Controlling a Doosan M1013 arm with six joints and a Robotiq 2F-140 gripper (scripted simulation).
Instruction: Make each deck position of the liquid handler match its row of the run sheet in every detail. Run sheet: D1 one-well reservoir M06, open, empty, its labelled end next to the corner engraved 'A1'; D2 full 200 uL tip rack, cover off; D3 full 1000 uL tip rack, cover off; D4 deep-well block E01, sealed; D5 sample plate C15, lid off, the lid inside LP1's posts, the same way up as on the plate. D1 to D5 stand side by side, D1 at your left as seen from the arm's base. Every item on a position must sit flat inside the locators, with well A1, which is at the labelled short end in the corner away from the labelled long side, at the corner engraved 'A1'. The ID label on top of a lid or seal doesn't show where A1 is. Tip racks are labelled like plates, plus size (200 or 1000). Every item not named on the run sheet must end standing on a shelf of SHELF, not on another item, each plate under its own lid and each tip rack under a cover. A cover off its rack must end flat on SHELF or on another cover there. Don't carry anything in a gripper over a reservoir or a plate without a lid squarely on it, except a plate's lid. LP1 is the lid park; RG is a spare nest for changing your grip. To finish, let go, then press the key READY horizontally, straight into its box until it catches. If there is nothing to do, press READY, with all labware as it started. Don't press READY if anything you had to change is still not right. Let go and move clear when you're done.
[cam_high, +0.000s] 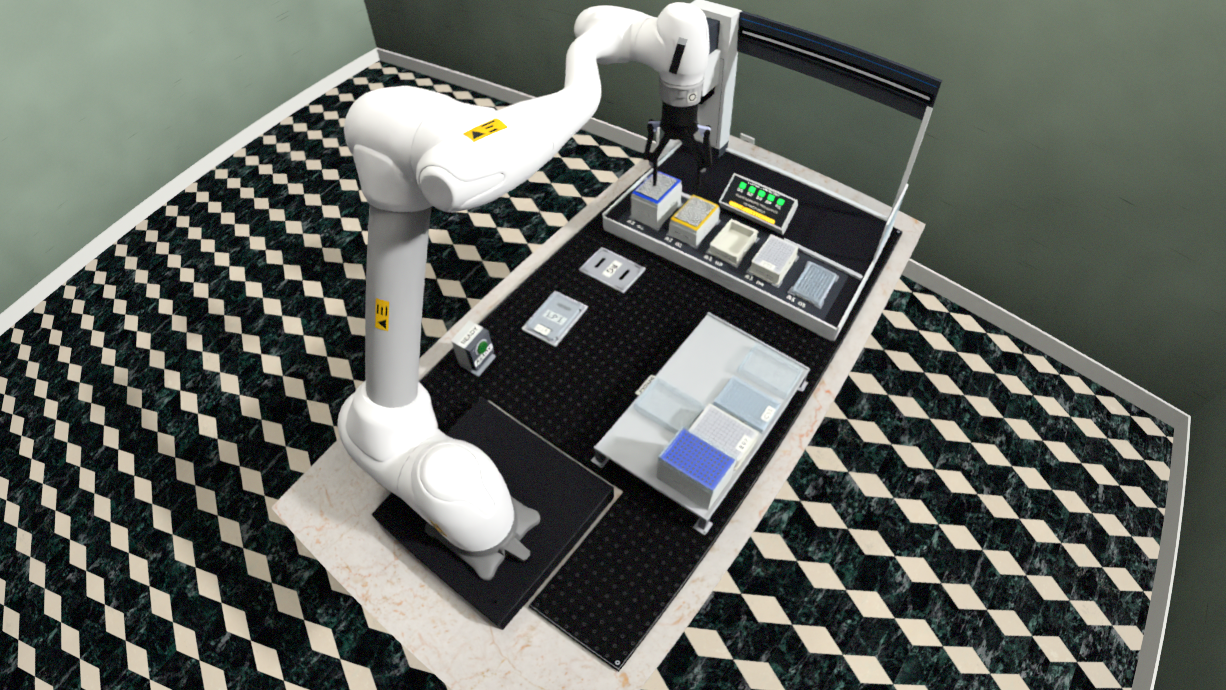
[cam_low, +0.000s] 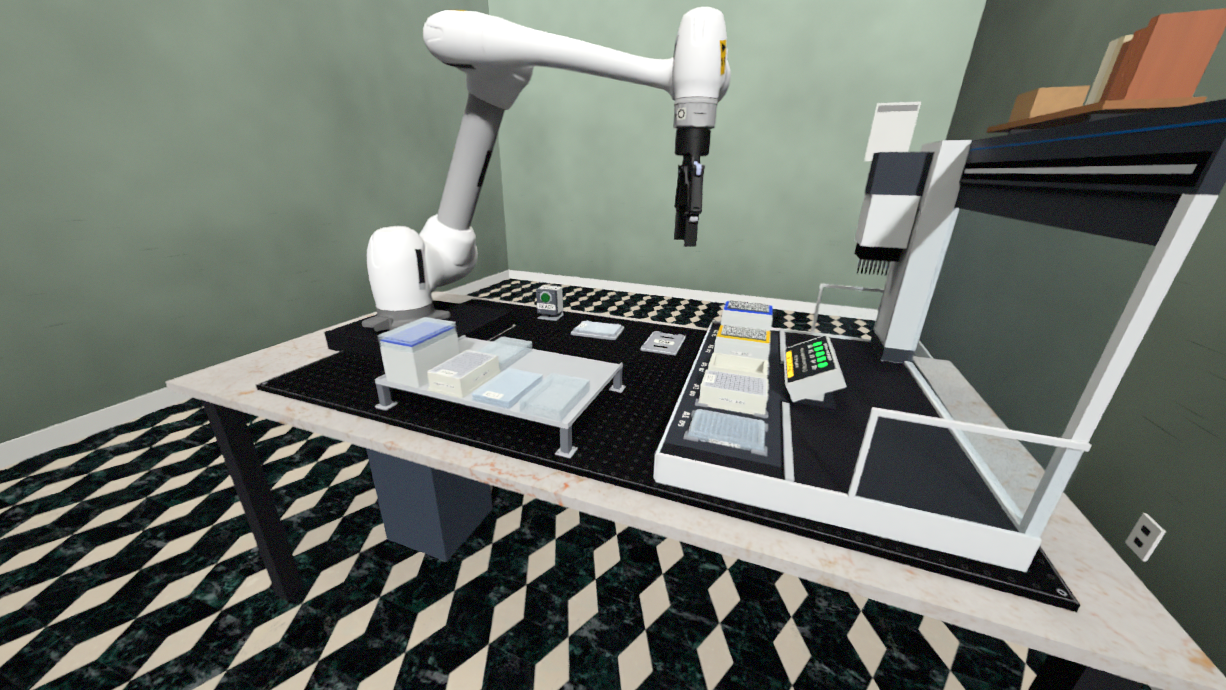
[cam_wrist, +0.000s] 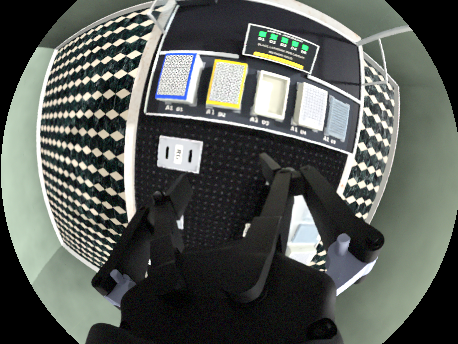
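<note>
The blue-rimmed tip rack is 23 cm below my hand, 15 cm to the left of it and 15 cm ahead of it. The rest, counted from my hand: white one-well reservoir: 29 cm below, 16 cm ahead, 9 cm to the right; then yellow-rimmed tip rack: 26 cm below, 15 cm ahead, 2 cm to the left; then grey RG nest: 35 cm below, 15 cm to the left, 7 cm behind.
</note>
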